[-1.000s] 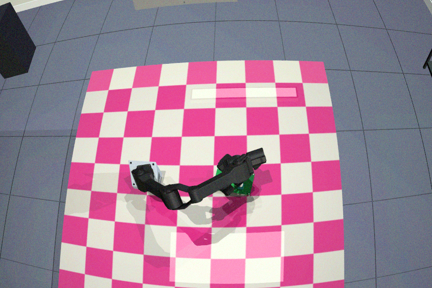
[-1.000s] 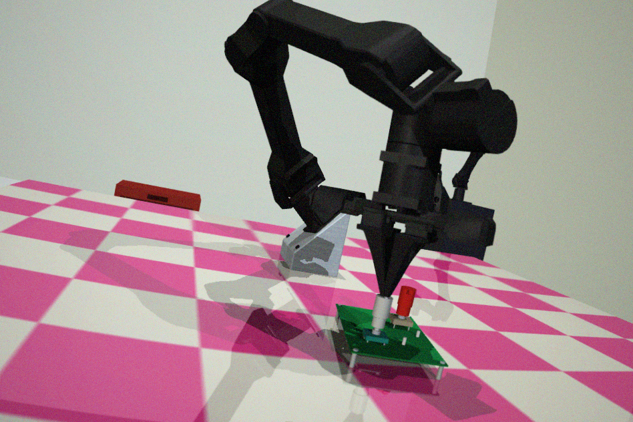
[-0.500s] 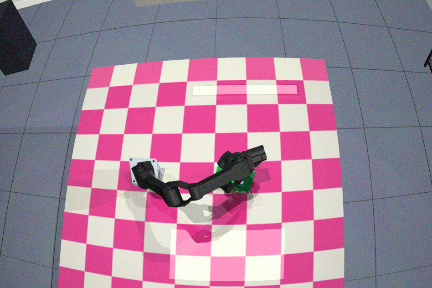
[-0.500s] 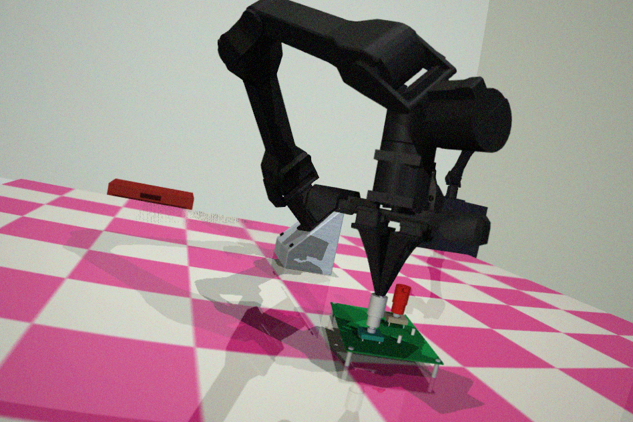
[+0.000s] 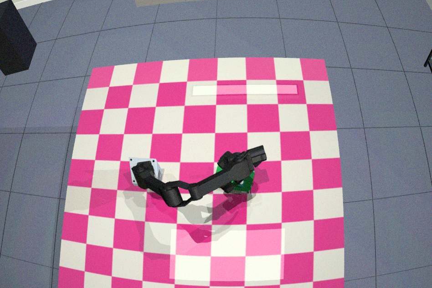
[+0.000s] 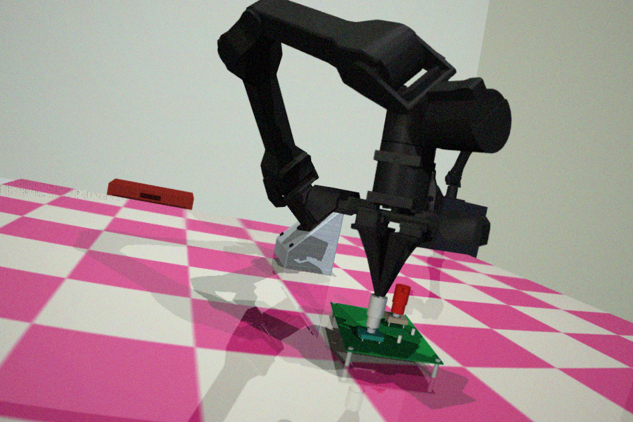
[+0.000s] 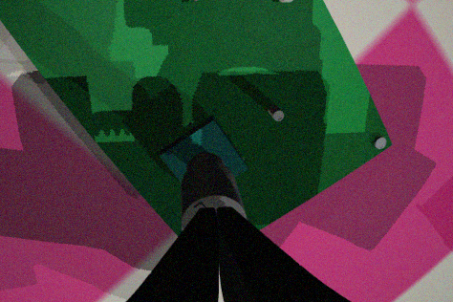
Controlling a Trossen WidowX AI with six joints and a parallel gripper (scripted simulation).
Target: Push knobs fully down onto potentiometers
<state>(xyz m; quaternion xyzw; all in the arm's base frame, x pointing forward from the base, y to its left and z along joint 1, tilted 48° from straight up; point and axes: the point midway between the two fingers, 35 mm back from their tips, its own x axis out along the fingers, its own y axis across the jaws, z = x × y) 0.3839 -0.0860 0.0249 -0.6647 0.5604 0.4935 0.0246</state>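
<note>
Right now the white knob is 10 mm below my gripper tip. Also, from my gripper tip: red knob: 60 mm to the left, 40 mm behind, 10 mm below.
</note>
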